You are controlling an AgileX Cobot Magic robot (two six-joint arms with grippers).
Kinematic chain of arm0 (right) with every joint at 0, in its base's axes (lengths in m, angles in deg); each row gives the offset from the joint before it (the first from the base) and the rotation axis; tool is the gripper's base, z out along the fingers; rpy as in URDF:
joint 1: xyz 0 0 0.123 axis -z
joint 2: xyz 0 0 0 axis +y
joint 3: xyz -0.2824 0 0.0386 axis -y
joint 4: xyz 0.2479 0 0.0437 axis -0.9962 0 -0.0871
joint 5: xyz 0 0 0 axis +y
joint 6: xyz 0.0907 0 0.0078 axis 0.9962 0 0.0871
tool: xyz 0 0 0 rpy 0 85 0
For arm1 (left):
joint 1: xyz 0 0 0.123 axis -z
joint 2: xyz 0 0 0 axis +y
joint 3: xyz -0.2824 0 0.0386 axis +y
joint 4: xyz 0.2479 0 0.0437 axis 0.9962 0 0.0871
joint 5: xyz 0 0 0 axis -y
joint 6: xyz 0.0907 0 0.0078 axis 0.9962 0 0.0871
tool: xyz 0 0 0 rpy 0 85 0
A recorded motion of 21 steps. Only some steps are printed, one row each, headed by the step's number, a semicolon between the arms.
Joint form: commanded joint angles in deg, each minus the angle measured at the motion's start. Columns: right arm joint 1, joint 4, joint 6, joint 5, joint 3, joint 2; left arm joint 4, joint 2, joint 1, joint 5, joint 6, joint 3.
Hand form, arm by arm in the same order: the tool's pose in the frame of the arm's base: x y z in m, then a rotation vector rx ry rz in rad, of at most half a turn. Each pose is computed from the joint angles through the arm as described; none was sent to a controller.
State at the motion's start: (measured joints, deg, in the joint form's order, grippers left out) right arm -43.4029 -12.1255 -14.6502 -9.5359 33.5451 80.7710; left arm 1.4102 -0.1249 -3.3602 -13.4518 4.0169 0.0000
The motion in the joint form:
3: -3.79 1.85 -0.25 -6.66 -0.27 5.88; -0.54 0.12 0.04 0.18 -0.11 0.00
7: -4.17 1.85 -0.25 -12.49 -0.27 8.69; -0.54 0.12 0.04 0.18 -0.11 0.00
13: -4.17 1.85 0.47 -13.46 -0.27 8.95; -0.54 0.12 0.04 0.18 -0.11 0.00
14: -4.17 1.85 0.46 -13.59 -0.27 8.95; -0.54 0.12 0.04 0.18 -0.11 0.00
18: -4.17 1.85 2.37 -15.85 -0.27 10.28; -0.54 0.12 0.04 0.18 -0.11 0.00
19: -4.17 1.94 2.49 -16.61 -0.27 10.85; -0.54 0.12 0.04 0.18 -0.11 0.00
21: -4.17 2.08 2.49 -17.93 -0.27 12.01; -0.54 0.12 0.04 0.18 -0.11 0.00
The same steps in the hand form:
3: 0.1947 0.2036 0.1854 -0.9238 1.9521 0.3767; 0.0555 0.0035 0.1921 0.0189 1.7161 0.1075
7: 0.1996 0.2094 0.1793 -0.9017 1.9035 0.3766; 0.0555 0.0035 0.1921 0.0189 1.7161 0.1075
13: 0.2004 0.2099 0.1793 -0.8838 1.8990 0.3847; 0.0555 0.0035 0.1921 0.0189 1.7161 0.1075
14: 0.2005 0.2100 0.1795 -0.8828 1.8970 0.3849; 0.0555 0.0035 0.1921 0.0189 1.7161 0.1075
18: 0.2029 0.2117 0.1759 -0.8436 1.8991 0.4024; 0.0555 0.0035 0.1921 0.0189 1.7161 0.1075
19: 0.2037 0.2124 0.1740 -0.8415 1.8962 0.4019; 0.0555 0.0035 0.1921 0.0189 1.7161 0.1075
21: 0.2052 0.2137 0.1699 -0.8423 1.8921 0.3978; 0.0555 0.0035 0.1921 0.0189 1.7161 0.1075

